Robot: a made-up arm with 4 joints.
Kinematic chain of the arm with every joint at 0, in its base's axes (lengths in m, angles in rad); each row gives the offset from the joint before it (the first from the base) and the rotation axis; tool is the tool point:
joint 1: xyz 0 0 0.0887 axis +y
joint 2: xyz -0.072 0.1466 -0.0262 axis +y
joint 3: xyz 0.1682 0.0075 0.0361 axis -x
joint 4: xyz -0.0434 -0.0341 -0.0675 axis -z
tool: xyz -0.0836 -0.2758 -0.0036
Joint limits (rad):
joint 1: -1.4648..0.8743
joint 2: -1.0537..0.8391
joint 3: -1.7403..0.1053
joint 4: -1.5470..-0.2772
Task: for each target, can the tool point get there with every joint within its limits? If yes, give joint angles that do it. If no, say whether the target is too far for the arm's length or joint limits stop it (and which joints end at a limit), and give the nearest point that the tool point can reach.
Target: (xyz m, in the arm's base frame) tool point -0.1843 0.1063 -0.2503
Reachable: yes | joints 0.5628 0.5786 -1.1537 -0.8525
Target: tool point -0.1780 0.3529 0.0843
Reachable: no: joint limits stop it (at a limit: joint 1, joint 3, joint 4) | nearest point -0.3417 0.2785 0.0215 | short by 0.190 m
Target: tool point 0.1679 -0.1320 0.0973
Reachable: yes | joints -1.1179 -0.0360 -0.2988 -0.3776
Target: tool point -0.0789 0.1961 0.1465
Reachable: no: joint limits stop it (at a limit: joint 1, joint 2, joint 3) | nearest point -0.0561 0.2728 0.3582 | short by 0.226 m
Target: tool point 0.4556 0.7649 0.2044
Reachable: no: too far | nearest point 0.3433 0.2722 0.1556 | short by 0.508 m
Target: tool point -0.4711 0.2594 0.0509
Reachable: no: joint limits stop it (at a limit: joint 1, joint 2) | nearest point -0.3662 0.2333 0.0381 | short by 0.109 m
